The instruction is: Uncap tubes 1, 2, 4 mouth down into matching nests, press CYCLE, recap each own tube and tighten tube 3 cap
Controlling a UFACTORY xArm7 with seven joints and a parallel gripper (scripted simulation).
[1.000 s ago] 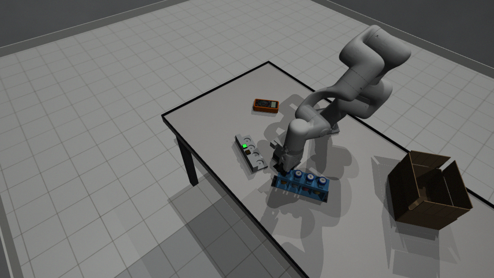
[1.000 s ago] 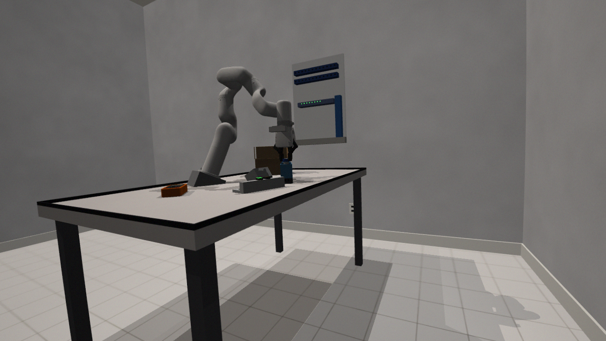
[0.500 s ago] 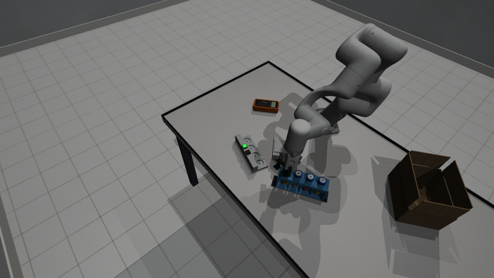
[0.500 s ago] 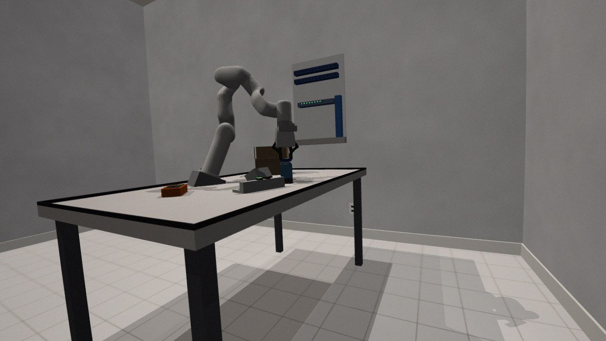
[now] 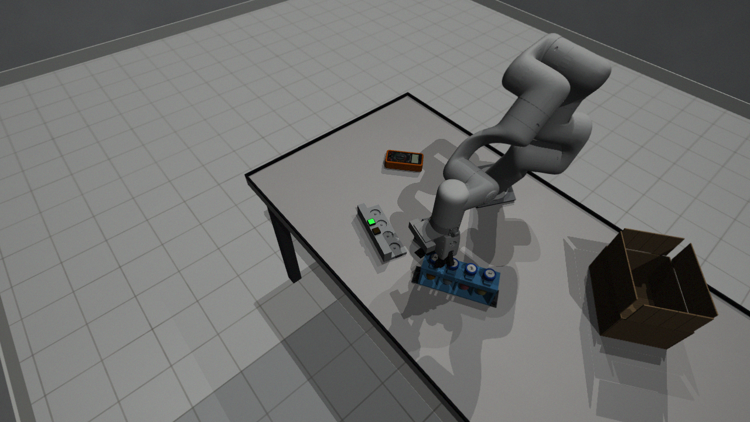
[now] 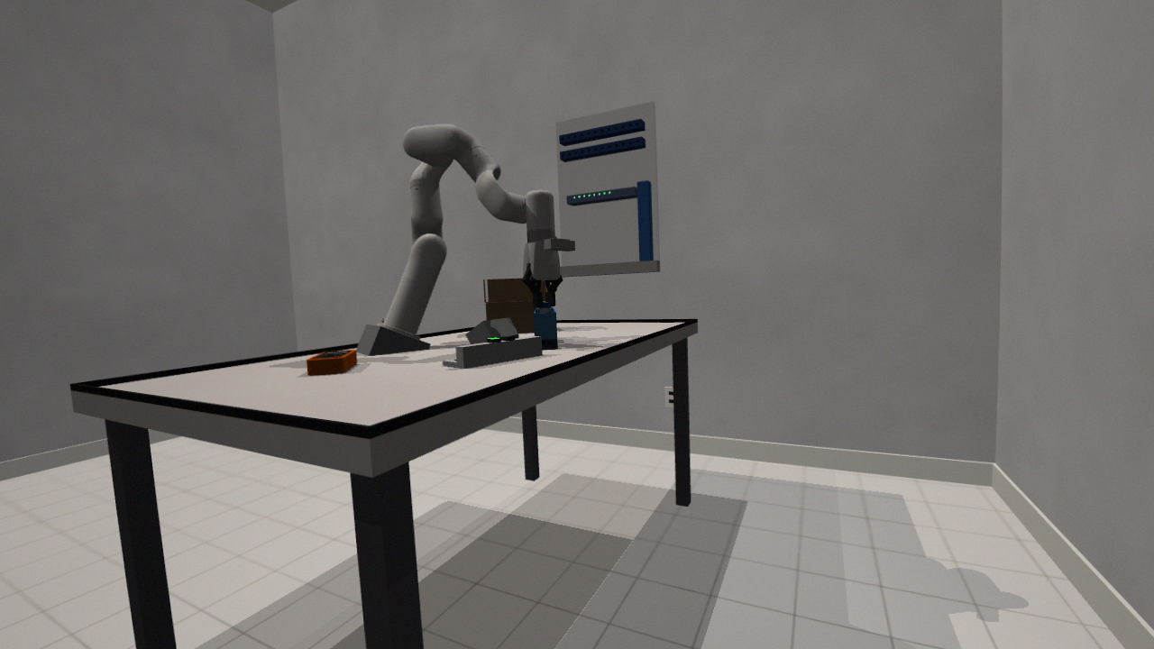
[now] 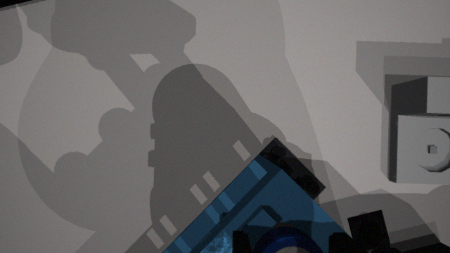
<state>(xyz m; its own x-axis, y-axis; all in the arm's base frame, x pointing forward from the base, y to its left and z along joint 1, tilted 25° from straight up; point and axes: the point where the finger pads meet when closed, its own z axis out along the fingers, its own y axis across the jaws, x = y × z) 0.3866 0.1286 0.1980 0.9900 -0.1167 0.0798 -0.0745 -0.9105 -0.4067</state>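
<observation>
My hand is 1 cm above the cap 4. Also, from my hand: cap 3 (4 cm to the left, 4 cm behind, 2 cm below); then cap 2 (8 cm to the left, 7 cm behind, 2 cm below); then cap 1 (12 cm to the left, 10 cm behind, 2 cm below).
</observation>
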